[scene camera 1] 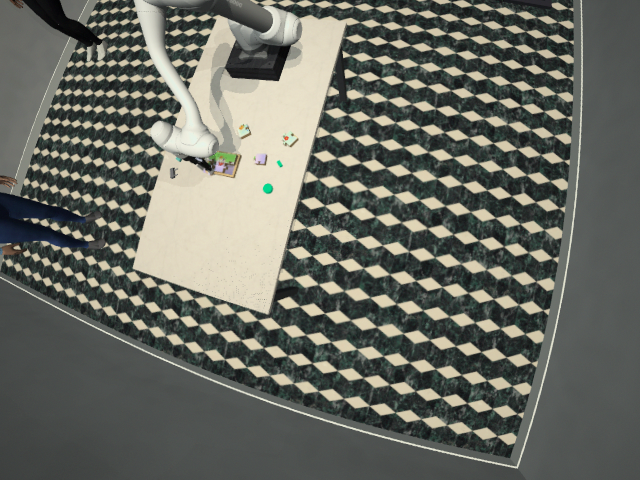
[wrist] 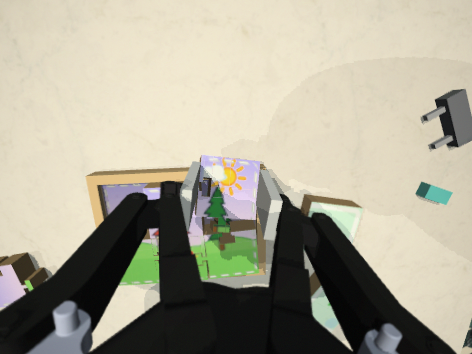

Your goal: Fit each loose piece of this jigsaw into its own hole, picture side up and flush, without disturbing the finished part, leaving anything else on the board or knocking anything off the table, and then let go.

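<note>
The jigsaw board (scene camera 1: 237, 167) (wrist: 135, 175) lies on the table, with a wooden rim, a house picture in its middle and green grass pieces. My gripper (scene camera 1: 210, 168) (wrist: 228, 181) is shut on a lavender piece (wrist: 227, 176) with a sun and treetop, picture side up. In the wrist view it hangs over the upper right corner of the board, slightly askew, its top edge overlapping the rim; its exact height is unclear. Part of the opening shows below it. A loose lavender piece (scene camera 1: 261, 159) (wrist: 10, 289) lies apart from the board. Fingers hide some of the board.
Mint-bordered pieces (scene camera 1: 244, 131) (scene camera 1: 290, 138) (wrist: 346, 214) lie around the board, one close beside the right finger. A grey two-pronged plug (scene camera 1: 173, 173) (wrist: 457, 120), a teal block (scene camera 1: 178, 159) (wrist: 435, 193), a green disc (scene camera 1: 267, 188) and a small green block (scene camera 1: 279, 163) are on the table.
</note>
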